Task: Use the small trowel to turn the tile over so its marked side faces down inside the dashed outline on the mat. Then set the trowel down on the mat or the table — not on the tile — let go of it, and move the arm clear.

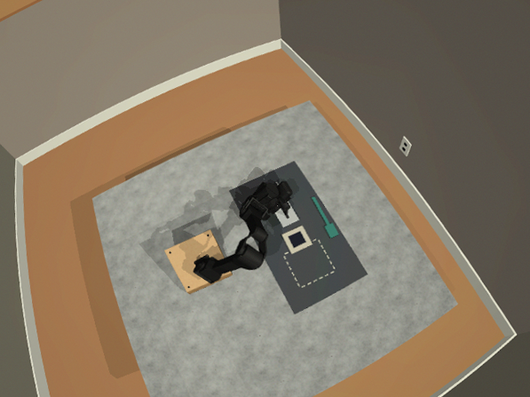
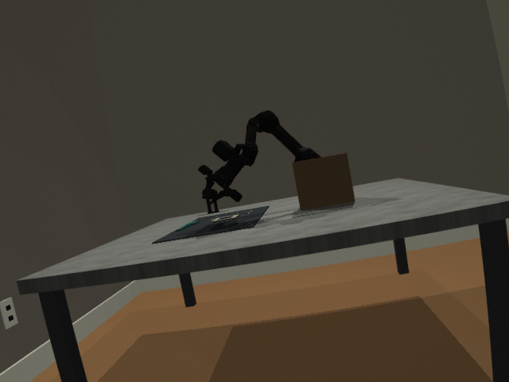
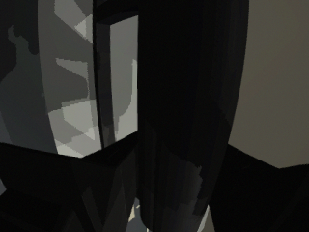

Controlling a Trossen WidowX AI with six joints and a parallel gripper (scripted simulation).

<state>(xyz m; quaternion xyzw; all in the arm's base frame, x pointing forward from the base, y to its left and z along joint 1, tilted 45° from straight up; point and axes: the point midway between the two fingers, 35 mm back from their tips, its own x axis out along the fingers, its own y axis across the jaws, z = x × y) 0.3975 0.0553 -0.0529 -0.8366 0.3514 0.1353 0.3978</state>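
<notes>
Now: gripper tip 11 cm above the dark mat, 10 cm to the left of it and 2 cm past it. Also, from my gripper tip: cream tile: 14 cm to the right, 9 cm below, 4 cm behind; then small trowel: 3 cm behind, 1 cm below; then teal flat tool: 13 cm to the right, 11 cm ahead, 9 cm below.
</notes>
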